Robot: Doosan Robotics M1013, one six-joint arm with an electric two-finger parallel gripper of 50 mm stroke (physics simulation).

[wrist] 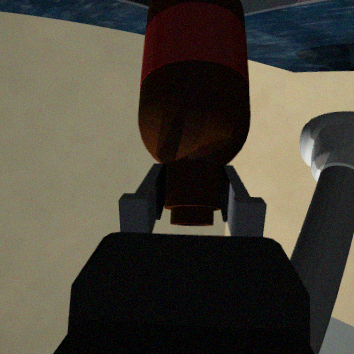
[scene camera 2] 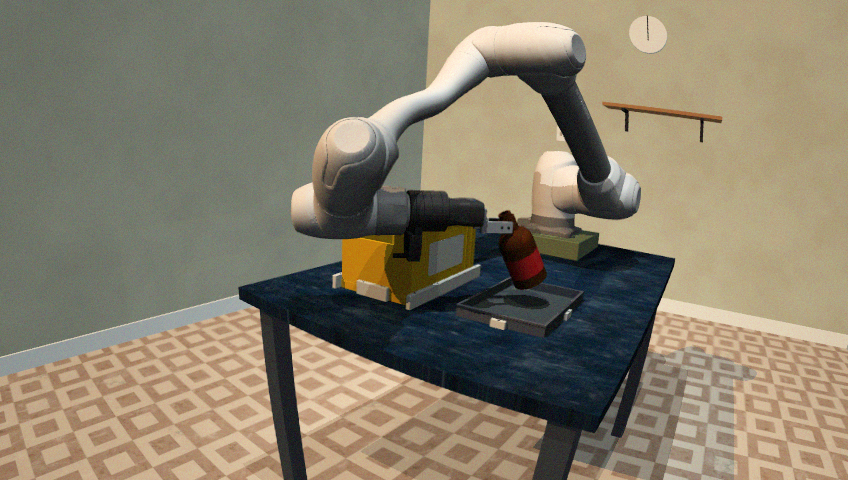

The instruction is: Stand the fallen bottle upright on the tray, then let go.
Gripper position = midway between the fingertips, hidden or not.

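Observation:
Pale rail point(scene camera 2: 413, 300), brown bottle point(scene camera 2: 520, 253), my gripper point(scene camera 2: 508, 225). Again my gripper point(wrist: 192, 180), with the bottle point(wrist: 194, 112).

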